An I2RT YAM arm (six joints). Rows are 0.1 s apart.
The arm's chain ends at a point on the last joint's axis. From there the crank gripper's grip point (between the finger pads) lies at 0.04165 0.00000 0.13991 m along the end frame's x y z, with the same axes.
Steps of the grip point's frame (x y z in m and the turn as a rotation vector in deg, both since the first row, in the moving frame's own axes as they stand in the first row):
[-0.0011 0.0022 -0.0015 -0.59 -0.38 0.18]
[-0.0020 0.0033 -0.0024 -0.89 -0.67 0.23]
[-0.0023 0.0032 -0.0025 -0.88 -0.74 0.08]
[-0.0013 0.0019 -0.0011 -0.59 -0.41 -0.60]
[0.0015 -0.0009 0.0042 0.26 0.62 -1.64]
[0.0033 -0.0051 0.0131 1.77 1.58 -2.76]
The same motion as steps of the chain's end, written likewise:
[-0.0002 0.0006 -0.0018 -0.59 -0.38 0.18]
[-0.0004 0.0010 -0.0029 -0.89 -0.67 0.23]
[-0.0005 0.0010 -0.0030 -0.88 -0.74 0.08]
[-0.0003 0.0009 -0.0014 -0.59 -0.41 -0.60]
[0.0000 0.0009 0.0047 0.26 0.62 -1.64]
[-0.0004 0.0013 0.0144 1.77 1.58 -2.76]

